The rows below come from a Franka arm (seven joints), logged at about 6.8 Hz.
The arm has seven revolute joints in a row. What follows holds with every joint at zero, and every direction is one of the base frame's. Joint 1 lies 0.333 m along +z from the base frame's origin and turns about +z. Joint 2 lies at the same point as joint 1 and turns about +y. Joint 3 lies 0.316 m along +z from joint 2 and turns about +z. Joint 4 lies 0.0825 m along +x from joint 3 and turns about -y. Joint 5 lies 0.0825 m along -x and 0.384 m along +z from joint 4 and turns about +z. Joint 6 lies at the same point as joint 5 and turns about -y. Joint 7 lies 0.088 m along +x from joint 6 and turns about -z. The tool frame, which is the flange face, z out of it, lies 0.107 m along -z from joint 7; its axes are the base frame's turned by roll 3.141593, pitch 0 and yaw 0 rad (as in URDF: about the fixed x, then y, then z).
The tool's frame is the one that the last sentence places.
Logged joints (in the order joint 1, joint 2, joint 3, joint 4, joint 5, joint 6, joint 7), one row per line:
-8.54 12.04 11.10 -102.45 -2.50 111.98 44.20
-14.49 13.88 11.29 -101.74 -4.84 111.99 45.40
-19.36 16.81 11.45 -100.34 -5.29 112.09 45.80
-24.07 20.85 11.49 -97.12 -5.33 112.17 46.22
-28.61 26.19 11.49 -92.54 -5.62 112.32 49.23
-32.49 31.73 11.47 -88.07 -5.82 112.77 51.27
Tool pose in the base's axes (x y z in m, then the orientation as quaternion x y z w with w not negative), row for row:
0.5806 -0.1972 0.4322 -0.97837 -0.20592 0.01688 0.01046
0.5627 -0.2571 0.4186 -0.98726 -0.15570 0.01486 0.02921
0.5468 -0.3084 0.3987 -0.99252 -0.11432 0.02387 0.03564
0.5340 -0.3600 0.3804 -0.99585 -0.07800 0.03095 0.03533
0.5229 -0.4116 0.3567 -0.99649 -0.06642 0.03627 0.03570
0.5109 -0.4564 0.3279 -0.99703 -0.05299 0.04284 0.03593
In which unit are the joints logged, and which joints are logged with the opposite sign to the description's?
The joints are logged in degrees. Opposite sign: joint 3, joint 5, joint 7.
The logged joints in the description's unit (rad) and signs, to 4 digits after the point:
-0.1491 0.2101 -0.1937 -1.7881 0.0436 1.9544 -0.7714
-0.2529 0.2423 -0.1970 -1.7757 0.0845 1.9546 -0.7924
-0.3379 0.2934 -0.1998 -1.7513 0.0923 1.9563 -0.7994
-0.4201 0.3639 -0.2005 -1.6951 0.0930 1.9577 -0.8067
-0.4993 0.4571 -0.2005 -1.6151 0.0981 1.9604 -0.8592
-0.5671 0.5538 -0.2002 -1.5371 0.1016 1.9682 -0.8948

